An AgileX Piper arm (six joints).
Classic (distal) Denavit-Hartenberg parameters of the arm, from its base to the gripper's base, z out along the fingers. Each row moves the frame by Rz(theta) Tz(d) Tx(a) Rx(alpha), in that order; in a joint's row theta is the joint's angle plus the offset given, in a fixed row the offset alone. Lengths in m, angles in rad.
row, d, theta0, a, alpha
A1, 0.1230, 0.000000, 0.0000, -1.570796
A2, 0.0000, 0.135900, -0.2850, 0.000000
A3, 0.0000, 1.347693, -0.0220, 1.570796
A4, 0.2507, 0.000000, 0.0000, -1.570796
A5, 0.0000, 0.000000, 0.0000, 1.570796
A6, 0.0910, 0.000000, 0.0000, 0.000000
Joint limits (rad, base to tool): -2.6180..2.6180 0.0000..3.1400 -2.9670..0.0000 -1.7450..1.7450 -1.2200..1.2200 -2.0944..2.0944
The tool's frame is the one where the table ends.
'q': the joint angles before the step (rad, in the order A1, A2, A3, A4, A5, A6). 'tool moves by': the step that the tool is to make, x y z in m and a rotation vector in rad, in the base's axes. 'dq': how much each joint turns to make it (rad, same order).
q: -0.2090, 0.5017, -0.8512, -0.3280, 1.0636, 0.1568
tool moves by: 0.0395, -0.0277, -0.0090, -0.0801, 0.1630, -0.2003
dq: 0.0003, 0.2000, 0.0000, -0.2604, 0.0169, 0.1835
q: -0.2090, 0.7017, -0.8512, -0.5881, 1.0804, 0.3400
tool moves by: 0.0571, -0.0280, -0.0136, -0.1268, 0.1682, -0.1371
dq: 0.0000, 0.2732, -0.0347, -0.2562, 0.0021, 0.1741
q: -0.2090, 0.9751, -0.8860, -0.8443, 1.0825, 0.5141
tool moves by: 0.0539, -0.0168, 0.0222, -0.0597, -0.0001, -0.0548
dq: 0.0000, 0.2198, -0.2062, -0.0863, 0.0265, 0.0620
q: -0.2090, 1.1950, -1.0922, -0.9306, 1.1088, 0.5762
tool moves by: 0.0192, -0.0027, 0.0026, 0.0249, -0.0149, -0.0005
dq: 0.0000, 0.0678, -0.0680, 0.0238, -0.0056, 0.0082
